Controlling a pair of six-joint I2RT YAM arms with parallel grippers.
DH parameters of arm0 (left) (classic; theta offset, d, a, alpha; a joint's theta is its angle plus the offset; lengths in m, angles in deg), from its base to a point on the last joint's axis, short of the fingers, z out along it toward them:
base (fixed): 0 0 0 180
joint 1: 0 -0.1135 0.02 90
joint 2: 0 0 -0.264 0
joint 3: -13.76 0 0.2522 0
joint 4: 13.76 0 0.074 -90
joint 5: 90 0 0 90
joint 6: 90 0.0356 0 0
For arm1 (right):
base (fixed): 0 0 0 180
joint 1: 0 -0.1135 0.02 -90
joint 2: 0 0 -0.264 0
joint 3: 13.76 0 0.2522 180
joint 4: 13.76 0 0.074 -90
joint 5: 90 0 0 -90
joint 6: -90 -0.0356 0 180
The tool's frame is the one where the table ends.
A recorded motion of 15 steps. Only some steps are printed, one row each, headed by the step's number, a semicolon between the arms.
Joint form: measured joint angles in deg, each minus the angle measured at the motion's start. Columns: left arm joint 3, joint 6, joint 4, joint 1, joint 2, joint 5; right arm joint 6, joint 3, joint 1, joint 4, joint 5, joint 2.
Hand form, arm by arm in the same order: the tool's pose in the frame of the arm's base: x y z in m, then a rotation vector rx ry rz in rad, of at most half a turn. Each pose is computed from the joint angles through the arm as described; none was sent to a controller.
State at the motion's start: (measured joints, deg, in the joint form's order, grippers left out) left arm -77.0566 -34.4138 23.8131 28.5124 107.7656 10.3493; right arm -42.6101 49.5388 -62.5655 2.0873 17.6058 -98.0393
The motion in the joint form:
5: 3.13 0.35 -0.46 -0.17 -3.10 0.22; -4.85 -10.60 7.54 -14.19 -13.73 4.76
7: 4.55 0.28 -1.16 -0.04 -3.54 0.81; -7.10 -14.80 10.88 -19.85 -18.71 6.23
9: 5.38 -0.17 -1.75 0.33 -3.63 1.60; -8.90 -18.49 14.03 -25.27 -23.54 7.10
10: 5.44 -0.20 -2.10 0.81 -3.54 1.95; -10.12 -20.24 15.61 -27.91 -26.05 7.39
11: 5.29 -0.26 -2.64 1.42 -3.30 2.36; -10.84 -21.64 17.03 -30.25 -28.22 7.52
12: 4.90 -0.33 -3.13 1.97 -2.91 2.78; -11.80 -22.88 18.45 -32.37 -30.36 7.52
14: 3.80 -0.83 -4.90 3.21 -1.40 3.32; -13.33 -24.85 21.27 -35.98 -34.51 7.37
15: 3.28 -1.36 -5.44 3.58 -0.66 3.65; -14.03 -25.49 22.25 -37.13 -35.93 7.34
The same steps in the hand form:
5: 0.3419 -0.1918 0.2070 -0.0524 2.6245 -0.6481; 0.1784 0.2508 0.1394 -0.1252 2.4506 0.7951
7: 0.3380 -0.1911 0.2031 -0.0475 2.6326 -0.6590; 0.1834 0.2332 0.1349 -0.0532 2.4418 0.9101
9: 0.3350 -0.1929 0.2000 -0.0439 2.6411 -0.6790; 0.1872 0.2174 0.1303 -0.0001 2.4282 1.0142
10: 0.3337 -0.1961 0.1996 -0.0304 2.6408 -0.6910; 0.1886 0.2096 0.1278 0.0301 2.4229 1.0678
11: 0.3329 -0.2007 0.1995 -0.0134 2.6369 -0.7074; 0.1902 0.2031 0.1259 0.0488 2.4147 1.1114
12: 0.3329 -0.2053 0.1996 0.0023 2.6322 -0.7240; 0.1918 0.1969 0.1239 0.0722 2.4096 1.1536
14: 0.3351 -0.2170 0.1976 0.0274 2.6162 -0.7576; 0.1954 0.1854 0.1207 0.1099 2.3992 1.2288
15: 0.3365 -0.2212 0.1962 0.0274 2.6150 -0.7726; 0.1965 0.1814 0.1199 0.1261 2.3960 1.2552

